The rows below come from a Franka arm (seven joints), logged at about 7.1 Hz.
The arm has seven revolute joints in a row. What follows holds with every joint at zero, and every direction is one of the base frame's.
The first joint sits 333 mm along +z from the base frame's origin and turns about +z.
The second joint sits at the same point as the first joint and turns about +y.
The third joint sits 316 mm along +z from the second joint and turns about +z.
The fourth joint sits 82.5 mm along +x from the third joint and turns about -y.
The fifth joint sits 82.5 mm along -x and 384 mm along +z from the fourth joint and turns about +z.
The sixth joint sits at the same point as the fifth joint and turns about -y.
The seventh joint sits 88 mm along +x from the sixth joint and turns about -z.
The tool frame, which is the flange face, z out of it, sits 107 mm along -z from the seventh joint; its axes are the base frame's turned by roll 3.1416, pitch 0 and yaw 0 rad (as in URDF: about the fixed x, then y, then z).
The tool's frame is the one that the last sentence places.
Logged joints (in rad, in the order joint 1, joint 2, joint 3, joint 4, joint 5, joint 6, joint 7), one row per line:
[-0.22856, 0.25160, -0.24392, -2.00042, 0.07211, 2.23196, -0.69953]
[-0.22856, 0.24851, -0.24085, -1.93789, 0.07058, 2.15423, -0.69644]
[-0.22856, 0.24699, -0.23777, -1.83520, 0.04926, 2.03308, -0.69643]
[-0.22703, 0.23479, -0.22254, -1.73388, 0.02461, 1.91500, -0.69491]
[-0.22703, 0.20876, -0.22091, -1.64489, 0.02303, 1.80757, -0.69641]
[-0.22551, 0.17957, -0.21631, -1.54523, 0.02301, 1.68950, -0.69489]
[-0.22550, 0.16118, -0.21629, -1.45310, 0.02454, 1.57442, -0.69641]
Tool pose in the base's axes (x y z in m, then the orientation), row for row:
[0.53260, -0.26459, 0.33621, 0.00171, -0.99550, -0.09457, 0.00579]
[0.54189, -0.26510, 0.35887, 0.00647, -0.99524, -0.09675, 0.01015]
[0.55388, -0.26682, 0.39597, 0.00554, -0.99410, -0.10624, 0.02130]
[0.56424, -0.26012, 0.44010, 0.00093, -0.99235, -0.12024, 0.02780]
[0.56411, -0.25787, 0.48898, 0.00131, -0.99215, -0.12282, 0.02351]
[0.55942, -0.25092, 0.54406, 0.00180, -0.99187, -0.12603, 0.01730]
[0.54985, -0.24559, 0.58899, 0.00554, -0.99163, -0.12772, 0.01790]
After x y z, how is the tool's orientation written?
As a quaternion, w x y z.
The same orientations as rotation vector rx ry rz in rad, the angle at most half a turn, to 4 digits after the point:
[-3.1241, -0.2968, 0.0182]
[-3.1138, -0.3027, 0.0318]
[-3.1121, -0.3326, 0.0667]
[-3.1157, -0.3775, 0.0873]
[-3.1143, -0.3855, 0.0738]
[-3.1125, -0.3955, 0.0543]
[-3.1044, -0.3998, 0.0560]

